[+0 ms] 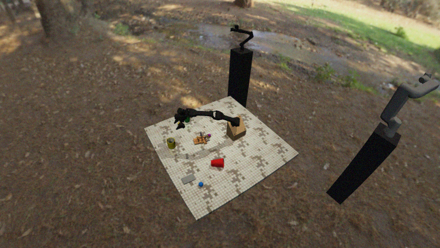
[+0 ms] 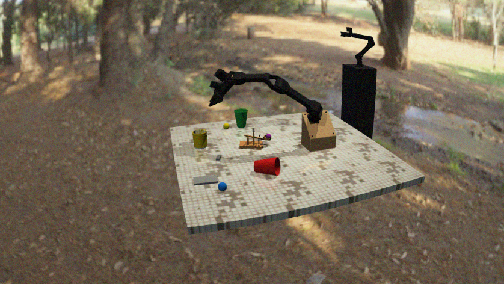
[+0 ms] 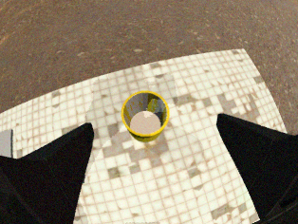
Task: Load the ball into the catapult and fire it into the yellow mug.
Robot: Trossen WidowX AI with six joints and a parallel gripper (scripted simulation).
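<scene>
Now: the purple ball 33 cm behind my gripper tip, 12 cm to the left of it and 21 cm below it. The rest, counted from my gripper tip: orange catapult 26 cm behind, 12 cm to the left, 22 cm below; small grey block 20 cm to the left, 27 cm below; yellow mug 7 cm ahead, 2 cm to the right, 24 cm below.
</scene>
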